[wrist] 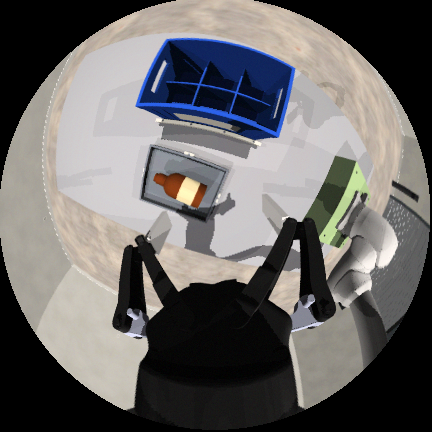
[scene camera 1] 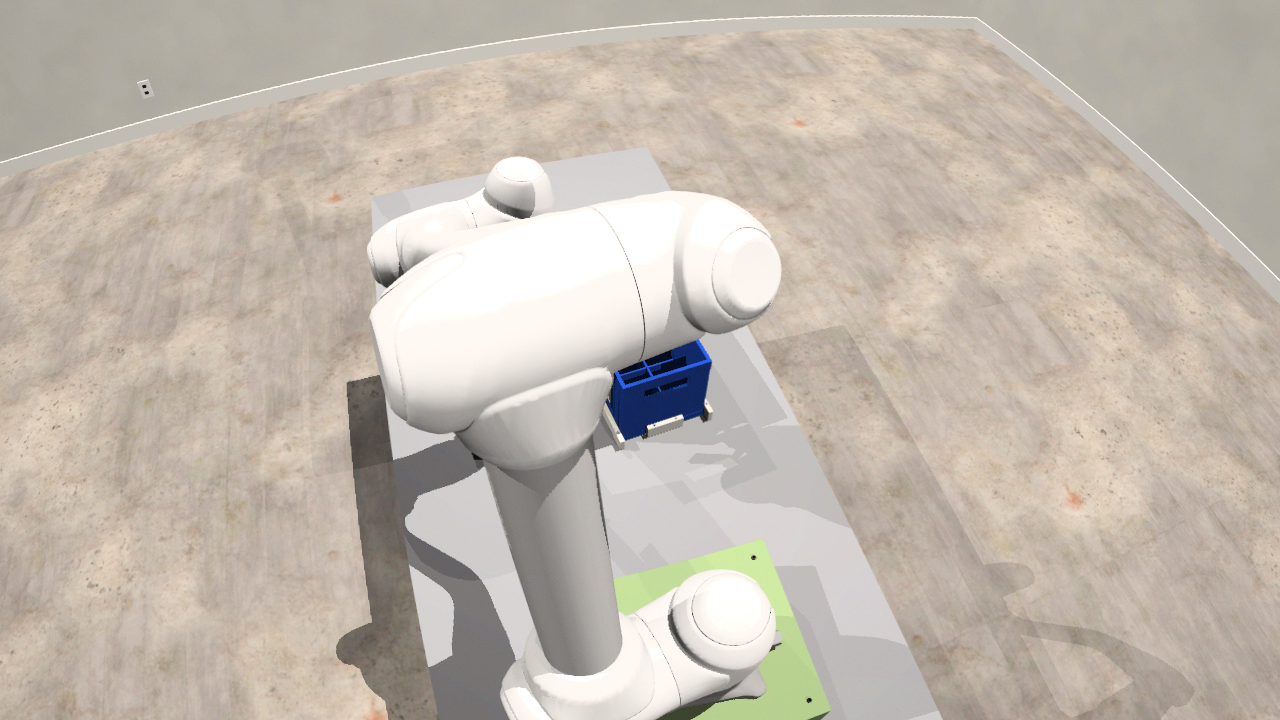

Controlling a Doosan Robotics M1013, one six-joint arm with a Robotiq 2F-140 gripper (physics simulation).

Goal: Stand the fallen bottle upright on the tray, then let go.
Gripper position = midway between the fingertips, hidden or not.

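The wrist camera takes in a brown bottle [wrist: 185, 189] and a grey tray [wrist: 166, 162], along with the gripper [wrist: 214, 210] itself.
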